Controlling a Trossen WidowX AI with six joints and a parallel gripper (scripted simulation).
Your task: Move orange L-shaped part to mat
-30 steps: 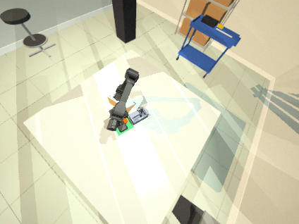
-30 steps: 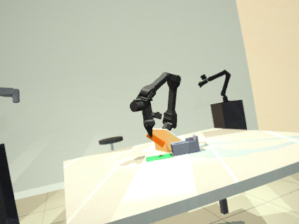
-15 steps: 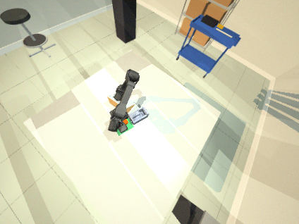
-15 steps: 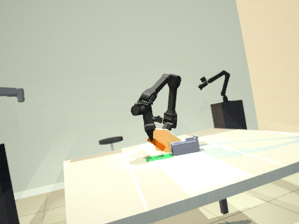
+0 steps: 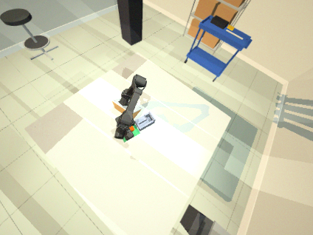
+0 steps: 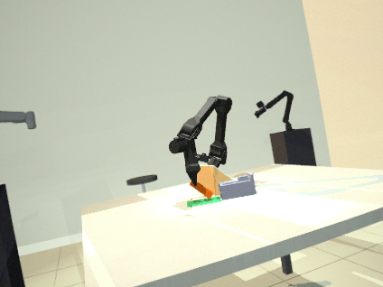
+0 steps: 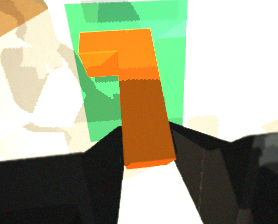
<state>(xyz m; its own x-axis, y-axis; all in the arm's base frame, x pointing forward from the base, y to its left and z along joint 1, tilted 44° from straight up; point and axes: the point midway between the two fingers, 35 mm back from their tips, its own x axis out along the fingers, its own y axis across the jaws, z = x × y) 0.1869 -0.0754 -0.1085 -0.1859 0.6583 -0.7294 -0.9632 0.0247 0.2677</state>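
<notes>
Right now my gripper tip is 1 cm past the orange L-shaped part, 4 cm to the right of it and 3 cm above it. Also, from my gripper tip: green mat: 2 cm to the left, 9 cm below.
</notes>
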